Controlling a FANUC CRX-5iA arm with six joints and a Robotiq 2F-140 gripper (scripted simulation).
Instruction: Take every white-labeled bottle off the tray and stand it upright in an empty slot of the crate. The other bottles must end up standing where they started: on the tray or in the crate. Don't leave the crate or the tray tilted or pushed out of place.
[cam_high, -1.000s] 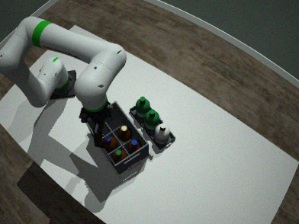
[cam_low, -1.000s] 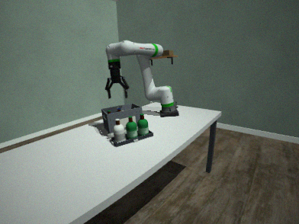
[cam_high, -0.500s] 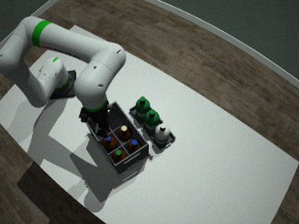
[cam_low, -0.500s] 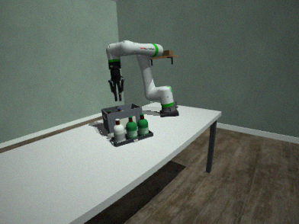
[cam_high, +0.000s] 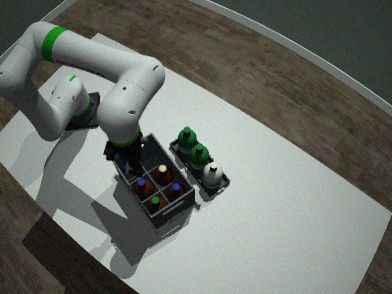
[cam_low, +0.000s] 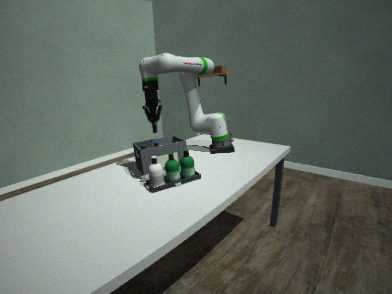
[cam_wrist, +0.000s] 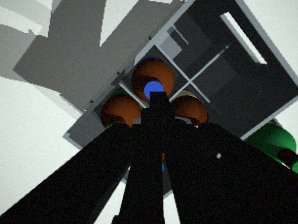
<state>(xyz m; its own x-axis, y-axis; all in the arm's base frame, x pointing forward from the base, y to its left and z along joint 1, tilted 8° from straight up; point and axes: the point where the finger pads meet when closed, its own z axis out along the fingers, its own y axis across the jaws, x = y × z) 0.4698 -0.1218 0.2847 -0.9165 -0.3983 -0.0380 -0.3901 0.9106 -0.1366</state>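
The white-labeled bottle lies 180 mm ahead of my hand, 190 mm to the left of it and 170 mm below it. The rest, counted from my hand: dark tray: 100 mm ahead, 230 mm to the left, 240 mm below; then dark crate: 20 mm ahead, 40 mm to the left, 170 mm below.
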